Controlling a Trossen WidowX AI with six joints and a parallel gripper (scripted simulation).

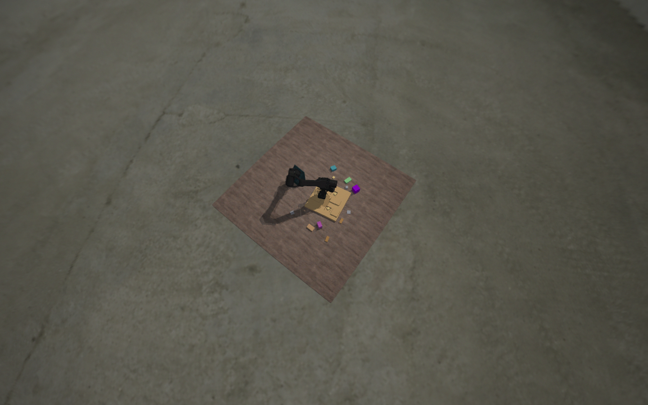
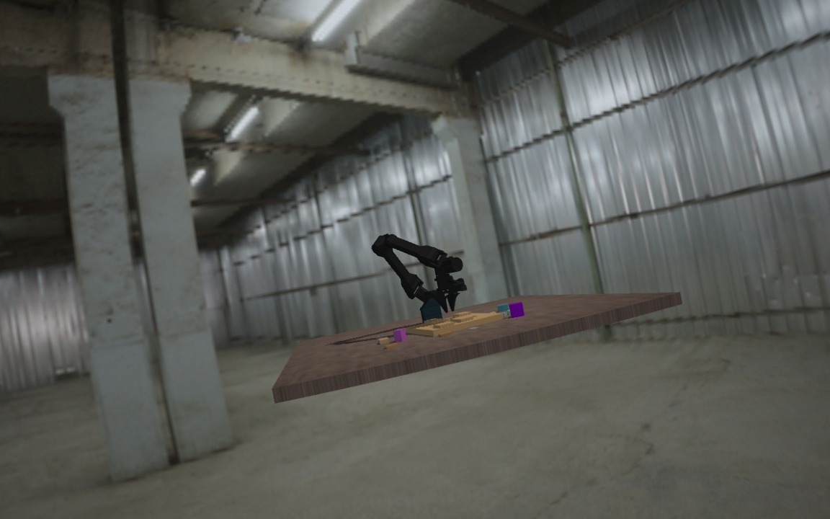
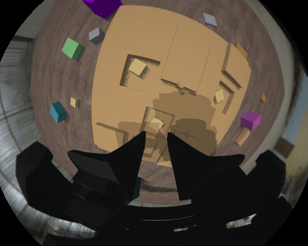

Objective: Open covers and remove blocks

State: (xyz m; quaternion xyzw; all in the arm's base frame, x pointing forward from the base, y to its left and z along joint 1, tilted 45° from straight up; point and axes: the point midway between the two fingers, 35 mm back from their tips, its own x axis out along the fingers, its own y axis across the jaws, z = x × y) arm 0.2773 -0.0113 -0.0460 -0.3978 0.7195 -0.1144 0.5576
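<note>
Now: gripper tip 50 mm short of the tan puzzle board and 30 mm above it. Also, from my gripper tip: purple cube: 220 mm to the left, 180 mm ahead, 30 mm below; then magenta block: 230 mm to the right, 150 mm ahead, 30 mm below; then green block: 250 mm to the left, 70 mm ahead, 50 mm below.
</note>
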